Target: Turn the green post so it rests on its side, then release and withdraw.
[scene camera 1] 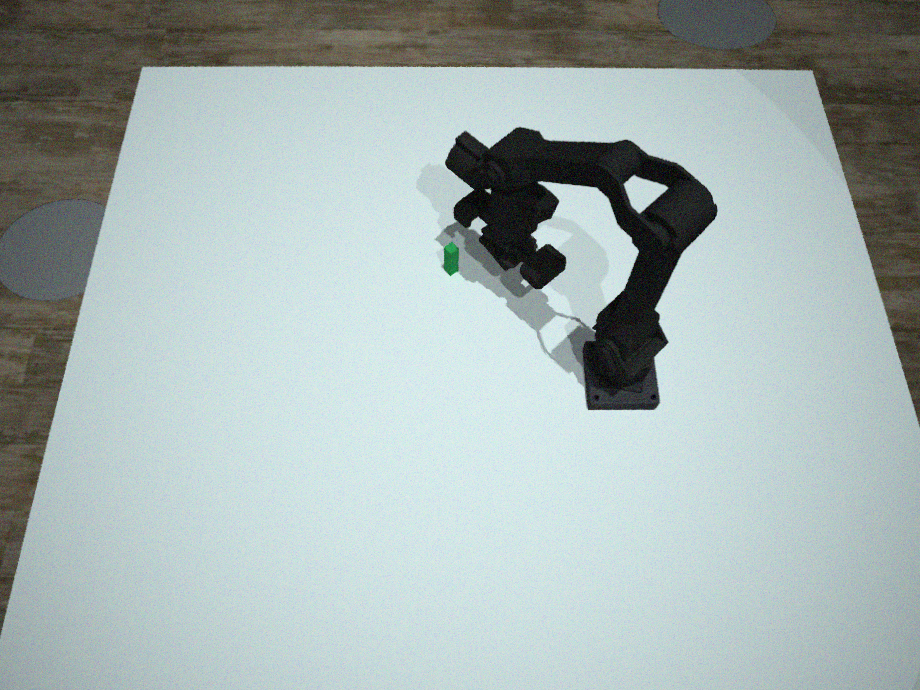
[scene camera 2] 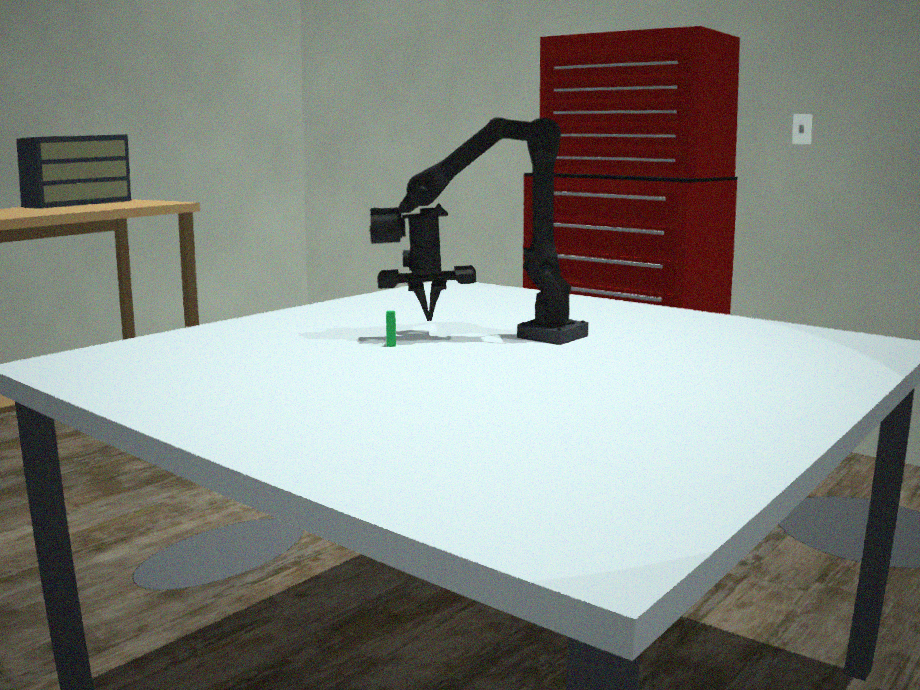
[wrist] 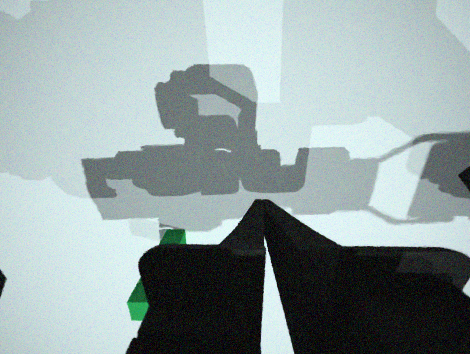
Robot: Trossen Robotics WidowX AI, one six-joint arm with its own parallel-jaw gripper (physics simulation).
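Observation:
The green post (scene camera 1: 451, 259) (scene camera 2: 390, 329) stands upright on the white table (scene camera 1: 297, 482) (scene camera 2: 483, 445), a little left of my gripper in both scene views. In the wrist view the post (wrist: 137, 309) is partly hidden behind the left finger; its upper end and part of its base show. My gripper (scene camera 2: 428, 319) (wrist: 261, 205) points down with its fingertips together. It is shut and empty, above the table and to the right of the post, apart from it. In scene camera 1 the fingertips are hard to make out among the dark arm parts.
The arm's base (scene camera 1: 622, 393) (scene camera 2: 553, 331) stands on the table to the right of the post. The arm's shadow falls around the post. Behind the table are a red drawer cabinet (scene camera 2: 616, 163) and a wooden side table (scene camera 2: 189, 252) with a small drawer box (scene camera 2: 83, 170).

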